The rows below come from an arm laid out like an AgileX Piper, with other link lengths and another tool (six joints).
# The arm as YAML. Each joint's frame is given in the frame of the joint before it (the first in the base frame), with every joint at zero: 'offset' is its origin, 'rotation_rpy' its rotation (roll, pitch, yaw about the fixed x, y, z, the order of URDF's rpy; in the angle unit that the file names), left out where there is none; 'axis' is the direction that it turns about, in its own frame. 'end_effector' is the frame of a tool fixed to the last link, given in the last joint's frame.
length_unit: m
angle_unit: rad
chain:
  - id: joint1
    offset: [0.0, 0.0, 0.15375]
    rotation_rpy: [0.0, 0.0, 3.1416]
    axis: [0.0, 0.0, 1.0]
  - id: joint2
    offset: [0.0, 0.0, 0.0]
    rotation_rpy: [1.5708, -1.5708, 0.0]
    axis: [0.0, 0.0, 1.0]
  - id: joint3
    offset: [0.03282, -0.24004, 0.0]
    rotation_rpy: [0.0, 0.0, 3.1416]
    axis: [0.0, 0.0, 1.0]
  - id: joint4
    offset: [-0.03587, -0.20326, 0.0]
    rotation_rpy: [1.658, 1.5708, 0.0]
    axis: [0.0, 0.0, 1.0]
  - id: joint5
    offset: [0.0, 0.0, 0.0]
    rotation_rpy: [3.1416, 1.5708, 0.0]
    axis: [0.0, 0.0, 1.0]
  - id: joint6
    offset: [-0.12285, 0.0, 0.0]
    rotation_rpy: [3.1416, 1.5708, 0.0]
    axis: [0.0, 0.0, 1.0]
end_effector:
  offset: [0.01, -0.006, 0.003]
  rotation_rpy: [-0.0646, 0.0, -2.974]
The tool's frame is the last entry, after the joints.
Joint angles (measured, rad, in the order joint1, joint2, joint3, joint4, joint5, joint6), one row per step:
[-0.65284, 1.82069, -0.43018, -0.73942, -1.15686, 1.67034]
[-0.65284, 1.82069, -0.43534, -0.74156, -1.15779, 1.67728]
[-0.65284, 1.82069, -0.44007, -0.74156, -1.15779, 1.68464]
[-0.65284, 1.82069, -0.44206, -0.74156, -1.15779, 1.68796]
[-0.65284, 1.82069, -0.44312, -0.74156, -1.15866, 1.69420]
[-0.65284, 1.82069, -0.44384, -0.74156, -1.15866, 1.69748]
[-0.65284, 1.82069, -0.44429, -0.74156, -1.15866, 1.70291]
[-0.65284, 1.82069, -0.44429, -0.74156, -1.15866, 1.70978]
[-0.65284, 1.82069, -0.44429, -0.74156, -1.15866, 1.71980]
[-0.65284, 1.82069, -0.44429, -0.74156, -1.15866, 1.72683]
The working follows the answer.
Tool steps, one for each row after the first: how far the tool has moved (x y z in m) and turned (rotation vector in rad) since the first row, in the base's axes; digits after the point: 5 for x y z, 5 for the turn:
[0.00095, -0.00039, 0.00090, 0.00326, -0.00446, 0.00079]
[0.00180, -0.00098, 0.00167, 0.00759, -0.00799, -0.00070]
[0.00215, -0.00122, 0.00199, 0.00963, -0.00948, -0.00137]
[0.00236, -0.00129, 0.00223, 0.01515, -0.01099, -0.00247]
[0.00249, -0.00136, 0.00233, 0.01793, -0.01146, -0.00313]
[0.00256, -0.00137, 0.00238, 0.02297, -0.01166, -0.00423]
[0.00255, -0.00130, 0.00233, 0.02969, -0.01146, -0.00562]
[0.00253, -0.00120, 0.00227, 0.03950, -0.01116, -0.00766]
[0.00252, -0.00114, 0.00223, 0.04638, -0.01095, -0.00908]

Tool pose at each row, in the base's axes (x y z in m, rotation vector in rad; rounded; the steps above come from the unrounded poses):
[0.25064, -0.10214, 0.14911, -2.42770, 0.12884, -1.95594]
[0.25159, -0.10254, 0.15001, -2.42087, 0.13086, -1.95913]
[0.25243, -0.10312, 0.15078, -2.41527, 0.13673, -1.96155]
[0.25279, -0.10336, 0.15110, -2.41279, 0.13945, -1.96246]
[0.25300, -0.10343, 0.15134, -2.40833, 0.14597, -1.96164]
[0.25312, -0.10350, 0.15144, -2.40641, 0.14938, -1.96094]
[0.25320, -0.10351, 0.15149, -2.40356, 0.15545, -1.95883]
[0.25318, -0.10344, 0.15144, -2.40018, 0.16346, -1.95543]
[0.25317, -0.10334, 0.15138, -2.39523, 0.17509, -1.95045]
[0.25316, -0.10328, 0.15134, -2.39173, 0.18322, -1.94694]

